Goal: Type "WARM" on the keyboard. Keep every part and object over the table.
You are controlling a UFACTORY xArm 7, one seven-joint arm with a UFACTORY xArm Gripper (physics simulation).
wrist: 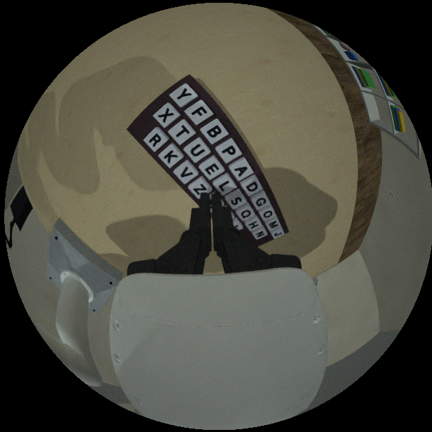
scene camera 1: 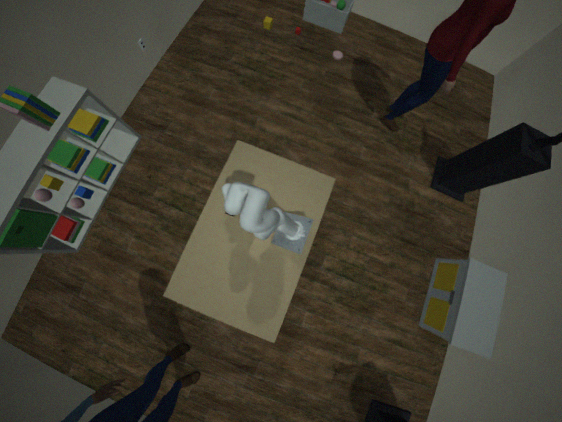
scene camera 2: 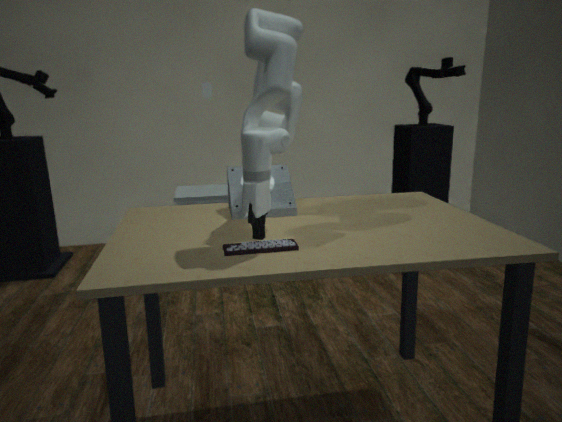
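Where they show: gripper, fingertip midpoint: (scene camera 2: 259, 238); arm's base, origin of the base link: (scene camera 1: 294, 230).
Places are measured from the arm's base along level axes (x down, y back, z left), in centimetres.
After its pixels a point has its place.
The keyboard (scene camera 2: 285, 245) @(z 2.7, x 8.8, y -47.8 cm) (wrist: 141, 124) is a dark maroon slab with pale letter keys, lying on the table (scene camera 1: 305, 175) @(z -42.4, x 10.3, y -6.6 cm) (scene camera 2: 450, 230) @(z 56.1, x 10.3, y -39.6 cm). In the wrist view the A key (wrist: 241, 170), the R key (wrist: 154, 139) and the small M key (wrist: 272, 225) show. No W key can be made out; the fingers cover several keys beyond the Z key (wrist: 200, 189). My gripper (scene camera 2: 258, 238) @(z -4.3, x 7.6, y -43.5 cm) (wrist: 210, 205) is shut and empty, pointing down over the keyboard, with its tips right of Z and below L in the wrist view. Whether the tips touch a key cannot be told.
The white arm (scene camera 1: 255, 207) @(z 4.1, x -55.1, y -21.5 cm) (scene camera 2: 270, 65) @(z 1.3, x -39.9, y -36.2 cm) rises from a grey base plate (scene camera 1: 285, 245) @(z 10.9, x 1.3, y -1.8 cm) (scene camera 2: 287, 200) @(z 10.0, x 5.3, y -8.0 cm) by the table's edge. On the floor around the table stand a shelf unit (scene camera 1: 112, 185), a dark pedestal (scene camera 1: 485, 165) and a person in red (scene camera 1: 452, 37).
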